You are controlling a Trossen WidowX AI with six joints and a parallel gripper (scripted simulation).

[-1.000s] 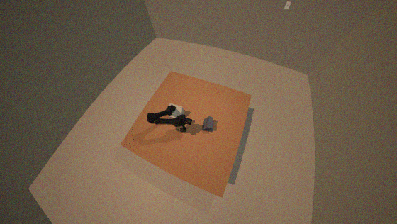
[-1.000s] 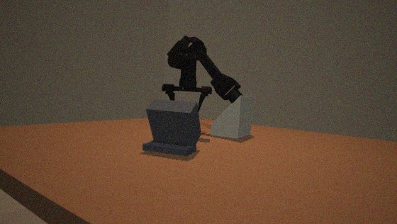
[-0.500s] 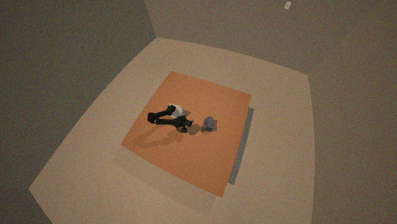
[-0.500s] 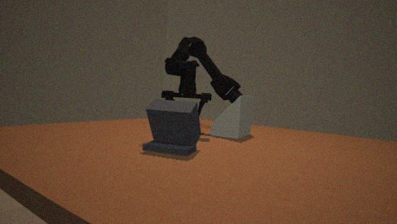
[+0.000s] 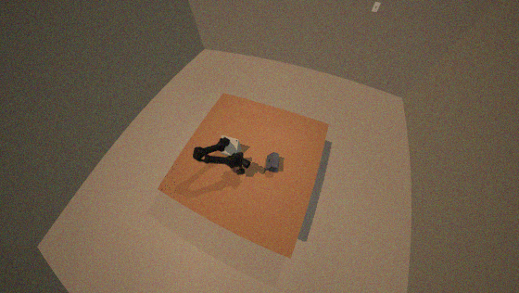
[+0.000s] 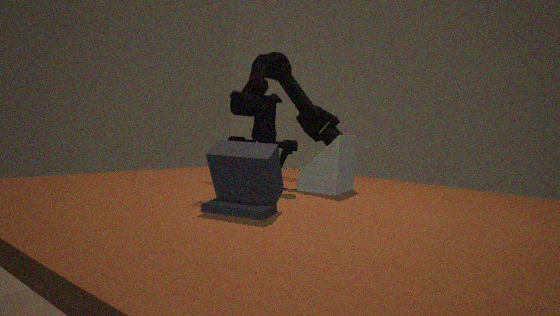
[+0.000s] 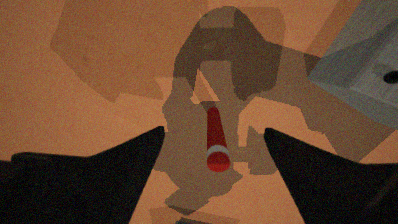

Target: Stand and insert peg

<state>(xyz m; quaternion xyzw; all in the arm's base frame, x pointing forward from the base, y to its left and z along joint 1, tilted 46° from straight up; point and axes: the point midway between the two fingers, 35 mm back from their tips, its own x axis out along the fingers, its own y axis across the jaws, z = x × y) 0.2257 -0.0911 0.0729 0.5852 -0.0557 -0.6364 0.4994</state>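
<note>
Now: the sloped panel 220 mm ahead of my gripper tip, 150 mm to the left of it and 40 mm above it. From my gripper tip the other things lie so: red peg (20 mm above).
</note>
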